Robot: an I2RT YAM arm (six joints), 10 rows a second.
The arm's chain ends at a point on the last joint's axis. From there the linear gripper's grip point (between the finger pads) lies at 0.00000 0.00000 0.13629 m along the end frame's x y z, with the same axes.
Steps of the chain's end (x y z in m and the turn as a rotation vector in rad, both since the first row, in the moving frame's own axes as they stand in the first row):
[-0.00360, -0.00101, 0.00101, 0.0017, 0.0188, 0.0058]
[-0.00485, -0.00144, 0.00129, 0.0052, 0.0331, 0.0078]
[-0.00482, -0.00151, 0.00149, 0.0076, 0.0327, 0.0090]
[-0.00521, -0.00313, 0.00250, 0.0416, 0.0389, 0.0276]
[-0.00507, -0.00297, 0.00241, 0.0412, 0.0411, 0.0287]
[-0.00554, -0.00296, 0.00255, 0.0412, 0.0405, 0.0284]
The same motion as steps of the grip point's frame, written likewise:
[-0.00104, -0.00123, 0.00099, 0.0017, 0.0188, 0.0058]
[-0.00034, -0.00213, 0.00121, 0.0052, 0.0331, 0.0078]
[-0.00036, -0.00253, 0.00141, 0.0076, 0.0327, 0.0090]
[0.00017, -0.00872, 0.00228, 0.0416, 0.0389, 0.0276]
[0.00061, -0.00850, 0.00218, 0.0412, 0.0411, 0.0287]
[0.00006, -0.00849, 0.00232, 0.0412, 0.0405, 0.0284]

